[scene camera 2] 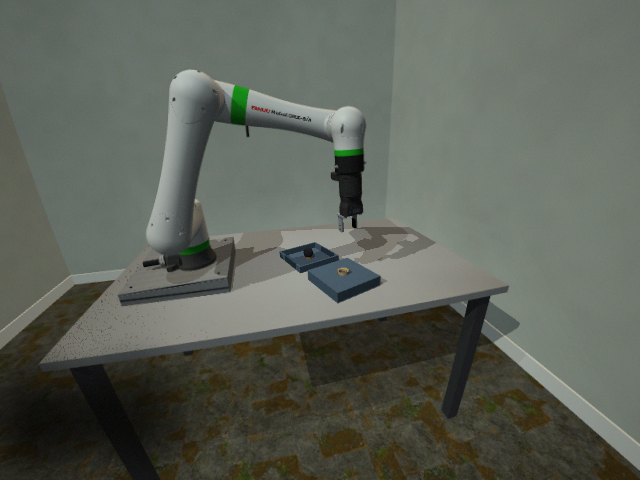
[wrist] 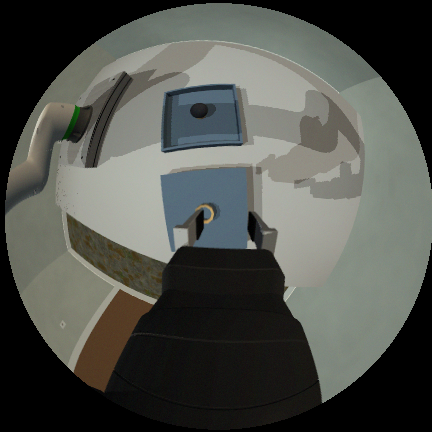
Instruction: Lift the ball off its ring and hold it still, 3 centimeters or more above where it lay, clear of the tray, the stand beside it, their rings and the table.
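Places are measured from the arm's base along level axes (x ahead, y right, z down), in millimetres.
Where they show: gripper, fingertip midpoint: [scene camera 2: 348, 229] [wrist: 225, 219]; arm's base at its link origin: [scene camera 2: 197, 261] [wrist: 81, 123].
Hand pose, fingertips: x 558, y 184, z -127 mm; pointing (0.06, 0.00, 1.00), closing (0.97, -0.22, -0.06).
Observation:
Each offset is from my fingertips to the top centre of the thing. "pt": to the spot under its first point. Level surfaces: height alone.
A dark ball @(dx -106, dy -200, dz +140 mm) [scene camera 2: 308, 252] [wrist: 199, 110] rests on its ring @(pt dx -106, dy -180, dz +171 mm) [scene camera 2: 309, 257] inside the shallow blue tray [scene camera 2: 301, 268] [wrist: 202, 148]; the ball hides most of that ring. The blue stand [scene camera 2: 330, 284] [wrist: 230, 190] is a flat block beside the tray, with an empty gold ring @(pt dx -27, dy +29, dz +151 mm) [scene camera 2: 343, 271] [wrist: 213, 214] on its top. My gripper [scene camera 2: 347, 223] [wrist: 225, 219] is open and empty, pointing down. It hangs well above the table, apart from the ball and the tray. In the wrist view its fingers show over the stand, one close to the empty ring.
The pale table @(dz +192 mm) [scene camera 2: 248, 310] [wrist: 290, 220] carries the tray, the stand and the robot's grey base plate [scene camera 2: 180, 281] [wrist: 107, 120]. The base plate is at the table's left in the scene view. Walls rise behind the table and to its right. The arm's shadow falls across the table.

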